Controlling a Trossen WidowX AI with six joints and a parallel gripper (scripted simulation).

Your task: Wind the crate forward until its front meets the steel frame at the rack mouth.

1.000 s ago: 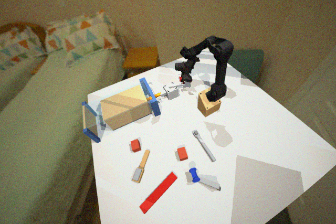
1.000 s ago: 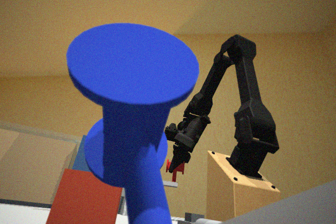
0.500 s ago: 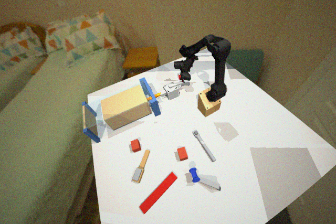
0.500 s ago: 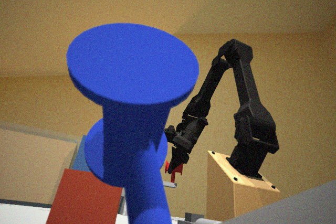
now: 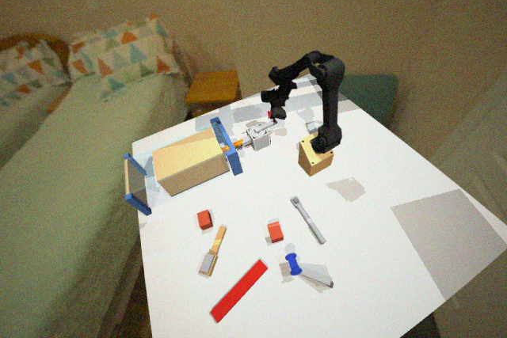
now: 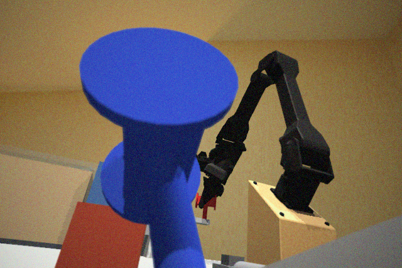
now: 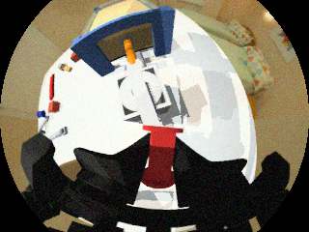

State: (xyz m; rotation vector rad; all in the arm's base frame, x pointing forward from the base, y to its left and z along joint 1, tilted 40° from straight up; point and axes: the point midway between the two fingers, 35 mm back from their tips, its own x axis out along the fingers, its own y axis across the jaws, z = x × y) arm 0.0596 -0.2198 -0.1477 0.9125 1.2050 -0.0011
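The grey crank arm is 2 cm ahead of my gripper tip, 1 cm to the left of it and 3 cm below it. Also, from my gripper tip: grey winch (7 cm ahead, 10 cm below); winch drum (9 cm ahead, 1 cm to the left, 10 cm below); red grip (1 cm behind, 1 cm to the left).
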